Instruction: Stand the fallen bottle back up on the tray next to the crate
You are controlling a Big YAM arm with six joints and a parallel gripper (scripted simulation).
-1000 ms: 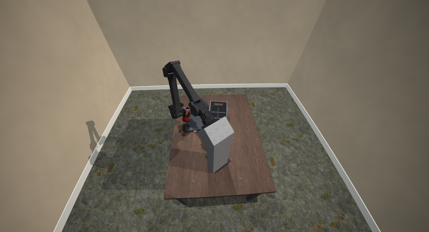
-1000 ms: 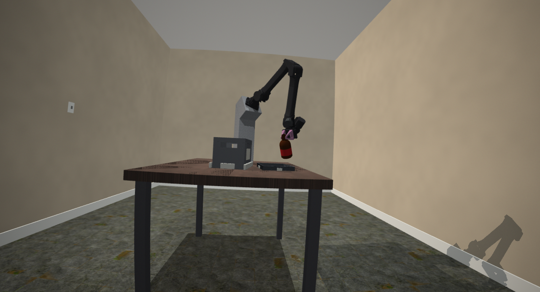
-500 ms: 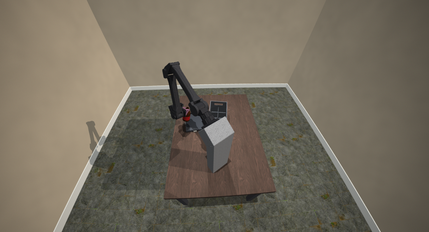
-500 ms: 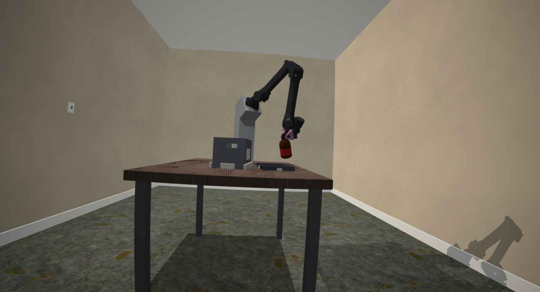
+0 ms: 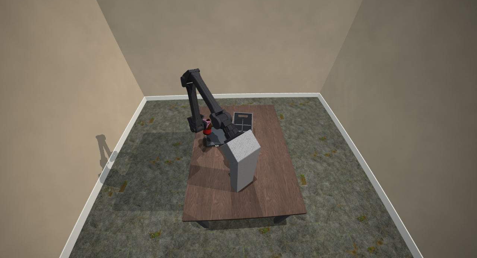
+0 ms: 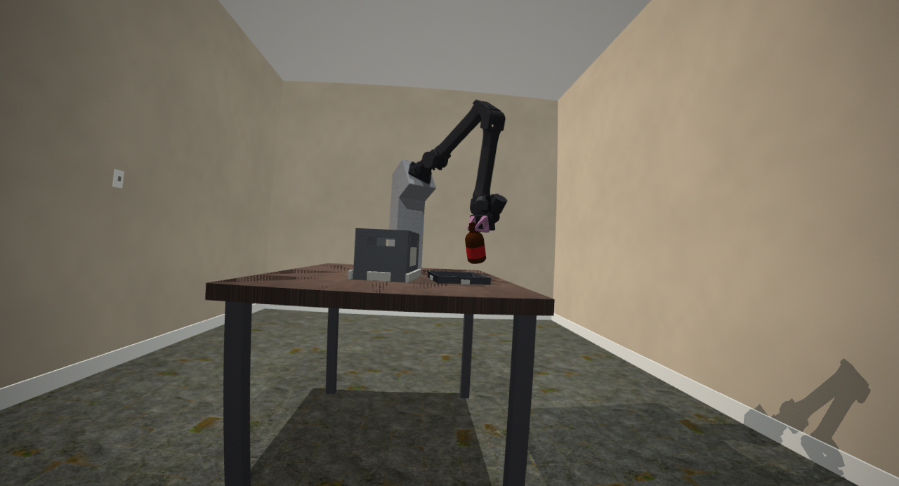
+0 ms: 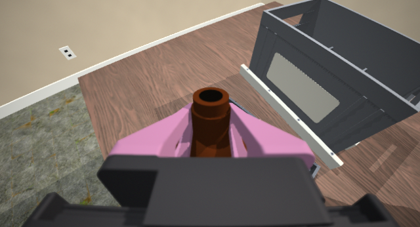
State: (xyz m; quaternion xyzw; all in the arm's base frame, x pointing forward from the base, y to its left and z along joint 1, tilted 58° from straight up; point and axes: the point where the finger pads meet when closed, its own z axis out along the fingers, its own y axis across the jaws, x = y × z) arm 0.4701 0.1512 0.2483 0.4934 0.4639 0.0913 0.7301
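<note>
The brown bottle is 5 cm below my hand, 2 cm behind it and 1 cm to the left of it. From my hand the other things lie so: dark grey tray (19 cm below, 5 cm to the right); dark crate (31 cm to the right, 12 cm below, 3 cm ahead).
</note>
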